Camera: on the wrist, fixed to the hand. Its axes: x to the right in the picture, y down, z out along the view.
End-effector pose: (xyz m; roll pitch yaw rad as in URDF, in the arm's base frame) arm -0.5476 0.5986 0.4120 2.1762 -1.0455 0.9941
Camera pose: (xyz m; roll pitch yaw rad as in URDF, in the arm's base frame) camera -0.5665 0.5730 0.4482 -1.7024 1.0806 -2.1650
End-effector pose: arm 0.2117 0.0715 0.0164 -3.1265 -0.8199 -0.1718
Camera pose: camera 0.1963 0.0367 0.0460 -2.7045 0.8320 2.9196
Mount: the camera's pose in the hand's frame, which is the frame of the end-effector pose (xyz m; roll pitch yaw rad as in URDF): 0.0154 0.0365 -0.0275 0.4889 -0.0132 -3.1080
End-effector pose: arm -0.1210 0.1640 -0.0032 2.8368 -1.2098 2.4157
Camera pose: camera -0.0814 0.1644 0.0243 -2.4270 1.2314 -0.8103
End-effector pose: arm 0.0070 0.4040 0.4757 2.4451 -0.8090 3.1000
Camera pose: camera 0.0290 0.4135 0.5176 -1.9750 0.8405 -0.0675
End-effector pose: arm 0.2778 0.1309 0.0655 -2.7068 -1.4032 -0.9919
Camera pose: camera 0.2366 0.1122 0.0823 2.9888 1.3973 1.9395
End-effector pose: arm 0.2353 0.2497 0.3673 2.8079 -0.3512 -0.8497
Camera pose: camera 0.2171 0.2318 0.4082 -2.3292 0.3745 2.2624
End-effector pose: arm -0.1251 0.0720 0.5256 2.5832 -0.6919 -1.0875
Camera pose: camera -0.1467 0.0780 0.5683 -2.1126 0.7207 2.0255
